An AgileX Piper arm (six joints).
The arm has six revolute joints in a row. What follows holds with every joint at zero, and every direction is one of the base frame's. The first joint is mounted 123 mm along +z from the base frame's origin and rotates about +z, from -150 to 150 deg. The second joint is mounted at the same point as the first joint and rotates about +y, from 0 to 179.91 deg. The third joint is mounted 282.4 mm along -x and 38.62 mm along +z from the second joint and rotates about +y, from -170 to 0 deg. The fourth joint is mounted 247.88 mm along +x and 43.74 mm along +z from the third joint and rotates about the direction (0.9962, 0, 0.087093), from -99.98 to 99.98 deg. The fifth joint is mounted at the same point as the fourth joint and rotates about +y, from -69.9 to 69.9 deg. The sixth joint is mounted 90.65 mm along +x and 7.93 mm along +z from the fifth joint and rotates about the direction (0.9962, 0, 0.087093), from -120 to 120 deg. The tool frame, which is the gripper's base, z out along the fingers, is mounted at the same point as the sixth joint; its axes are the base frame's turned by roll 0, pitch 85 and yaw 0 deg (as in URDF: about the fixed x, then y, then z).
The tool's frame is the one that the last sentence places.
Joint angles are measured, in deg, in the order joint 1, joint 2, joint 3, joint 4, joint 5, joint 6. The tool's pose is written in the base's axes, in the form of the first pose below.
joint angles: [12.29 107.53 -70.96 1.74 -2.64 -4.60]
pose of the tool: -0.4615, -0.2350, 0.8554, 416.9; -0.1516, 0.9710, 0.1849, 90.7; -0.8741, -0.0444, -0.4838, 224.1; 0, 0, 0, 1
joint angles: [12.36 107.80 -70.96 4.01 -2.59 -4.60]
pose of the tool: -0.4752, -0.2163, 0.8529, 417.3; -0.1147, 0.9763, 0.1837, 91.1; -0.8724, -0.0106, -0.4887, 222.0; 0, 0, 0, 1
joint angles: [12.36 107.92 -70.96 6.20 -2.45 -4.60]
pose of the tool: -0.4870, -0.1967, 0.8510, 417.4; -0.0782, 0.9802, 0.1817, 91.0; -0.8699, 0.0219, -0.4928, 220.9; 0, 0, 0, 1
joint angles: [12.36 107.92 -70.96 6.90 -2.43 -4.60]
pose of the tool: -0.4897, -0.1903, 0.8509, 417.4; -0.0663, 0.9812, 0.1812, 91.0; -0.8693, 0.0323, -0.4931, 220.9; 0, 0, 0, 1
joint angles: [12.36 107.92 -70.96 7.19 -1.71 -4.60]
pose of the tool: -0.5013, -0.1885, 0.8445, 416.8; -0.0637, 0.9814, 0.1812, 91.0; -0.8629, 0.0371, -0.5040, 219.9; 0, 0, 0, 1
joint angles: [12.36 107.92 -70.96 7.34 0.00 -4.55]
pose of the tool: -0.5269, -0.1886, 0.8288, 415.4; -0.0656, 0.9812, 0.1816, 91.0; -0.8474, 0.0413, -0.5293, 217.6; 0, 0, 0, 1
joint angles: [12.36 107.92 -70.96 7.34 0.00 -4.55]
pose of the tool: -0.5269, -0.1886, 0.8288, 415.4; -0.0656, 0.9812, 0.1816, 91.0; -0.8474, 0.0413, -0.5293, 217.6; 0, 0, 0, 1
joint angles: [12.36 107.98 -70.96 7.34 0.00 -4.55]
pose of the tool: -0.5277, -0.1886, 0.8282, 415.5; -0.0658, 0.9812, 0.1815, 91.0; -0.8469, 0.0413, -0.5302, 217.1; 0, 0, 0, 1
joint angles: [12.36 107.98 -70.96 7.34 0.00 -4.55]
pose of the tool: -0.5277, -0.1886, 0.8282, 415.5; -0.0658, 0.9812, 0.1815, 91.0; -0.8469, 0.0413, -0.5302, 217.1; 0, 0, 0, 1
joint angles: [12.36 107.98 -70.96 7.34 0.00 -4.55]
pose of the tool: -0.5277, -0.1886, 0.8282, 415.5; -0.0658, 0.9812, 0.1815, 91.0; -0.8469, 0.0413, -0.5302, 217.1; 0, 0, 0, 1
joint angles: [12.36 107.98 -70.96 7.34 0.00 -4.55]
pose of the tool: -0.5277, -0.1886, 0.8282, 415.5; -0.0658, 0.9812, 0.1815, 91.0; -0.8469, 0.0413, -0.5302, 217.1; 0, 0, 0, 1
